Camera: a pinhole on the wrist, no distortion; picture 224 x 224 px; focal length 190.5 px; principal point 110.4 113.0 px. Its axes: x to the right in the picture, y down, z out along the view. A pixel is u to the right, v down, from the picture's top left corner.
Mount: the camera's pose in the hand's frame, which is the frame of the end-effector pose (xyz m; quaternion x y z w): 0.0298 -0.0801 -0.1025 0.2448 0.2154 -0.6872 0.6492
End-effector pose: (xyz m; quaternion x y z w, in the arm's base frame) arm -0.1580 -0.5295 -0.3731 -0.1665 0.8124 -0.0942 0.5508
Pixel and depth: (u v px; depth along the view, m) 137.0 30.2 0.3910
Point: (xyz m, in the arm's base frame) 0.1118 -0.7894 -0.1761
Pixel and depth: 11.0 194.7 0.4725
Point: 0.1956 -0.7722 -0.6544
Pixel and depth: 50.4 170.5 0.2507
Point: -0.0258 -0.7241 -0.4493
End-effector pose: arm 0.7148 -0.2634 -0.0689 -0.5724 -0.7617 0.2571 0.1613
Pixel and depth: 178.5 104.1 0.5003
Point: 0.2102 -0.4400 0.0885
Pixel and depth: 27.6 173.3 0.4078
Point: 0.3374 -0.2385 -0.2306
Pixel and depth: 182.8 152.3 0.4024
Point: 0.2671 -0.3046 0.0885
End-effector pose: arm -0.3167 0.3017 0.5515 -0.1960 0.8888 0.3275 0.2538
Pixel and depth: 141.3 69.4 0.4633
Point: 0.0502 0.1711 0.2709
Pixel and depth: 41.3 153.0 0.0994
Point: -0.2953 0.2113 0.4706
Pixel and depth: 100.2 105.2 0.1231
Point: -0.2543 0.1909 0.4696
